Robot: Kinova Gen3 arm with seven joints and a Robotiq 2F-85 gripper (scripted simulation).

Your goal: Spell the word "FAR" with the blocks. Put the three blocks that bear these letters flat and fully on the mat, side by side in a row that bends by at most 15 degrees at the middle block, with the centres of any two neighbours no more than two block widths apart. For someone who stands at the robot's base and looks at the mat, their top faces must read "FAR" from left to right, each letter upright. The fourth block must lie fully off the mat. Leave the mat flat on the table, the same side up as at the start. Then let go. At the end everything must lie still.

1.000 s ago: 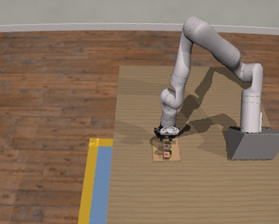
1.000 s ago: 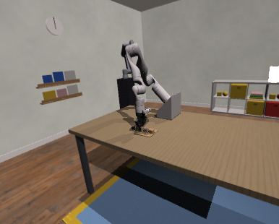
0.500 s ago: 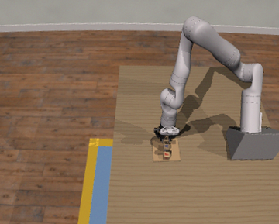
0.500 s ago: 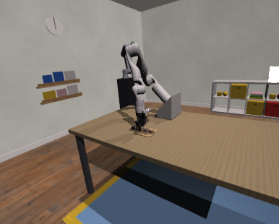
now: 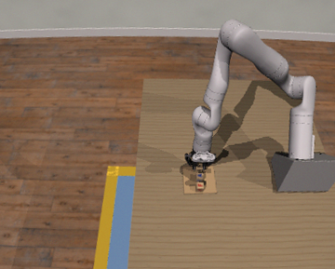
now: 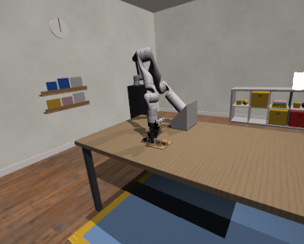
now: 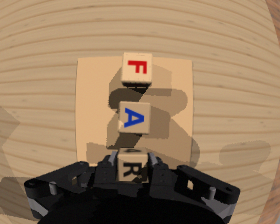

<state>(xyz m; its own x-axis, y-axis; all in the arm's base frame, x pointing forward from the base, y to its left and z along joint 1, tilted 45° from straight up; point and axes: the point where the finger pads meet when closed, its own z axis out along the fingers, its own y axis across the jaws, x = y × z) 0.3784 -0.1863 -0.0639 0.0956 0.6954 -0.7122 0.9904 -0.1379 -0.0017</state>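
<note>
Right now the R block is 10 mm below my hand. From my hand the other things lie so: tan mat 50 mm to the left, 30 mm below.
</note>
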